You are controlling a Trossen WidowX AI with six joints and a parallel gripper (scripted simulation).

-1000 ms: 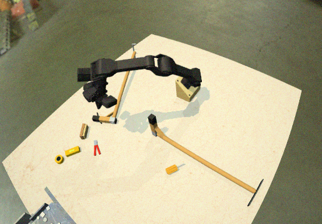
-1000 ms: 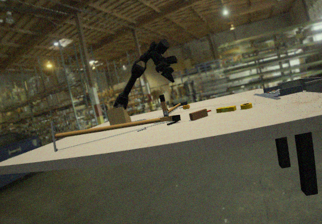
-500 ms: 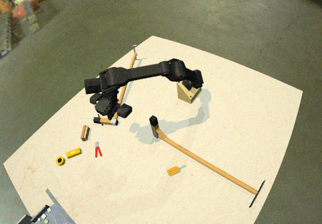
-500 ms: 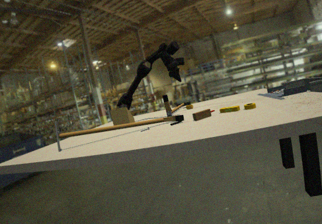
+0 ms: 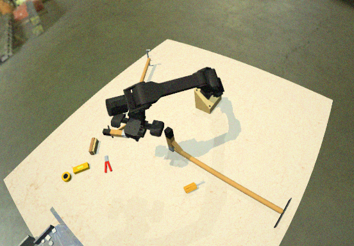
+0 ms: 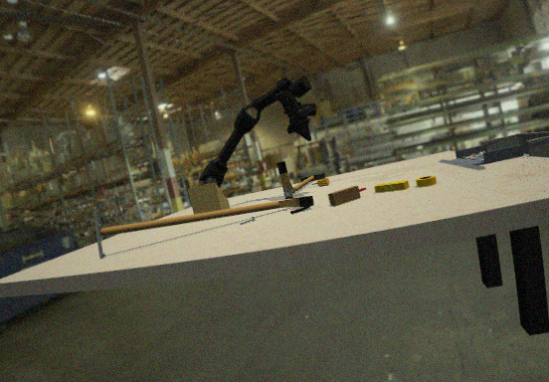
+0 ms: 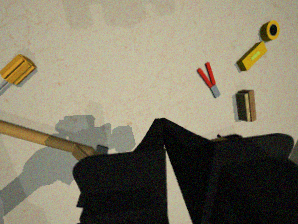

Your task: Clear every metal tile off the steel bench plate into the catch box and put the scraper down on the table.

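My gripper tip is now 230 mm to the right of the screwdriver and 180 mm above it. Round my gripper tip: yellow tape roll 320 mm to the right, 280 mm ahead, 190 mm below; yellow level 290 mm to the right, 190 mm ahead, 180 mm below; wooden block 310 mm to the right, 180 mm below, 60 mm ahead.
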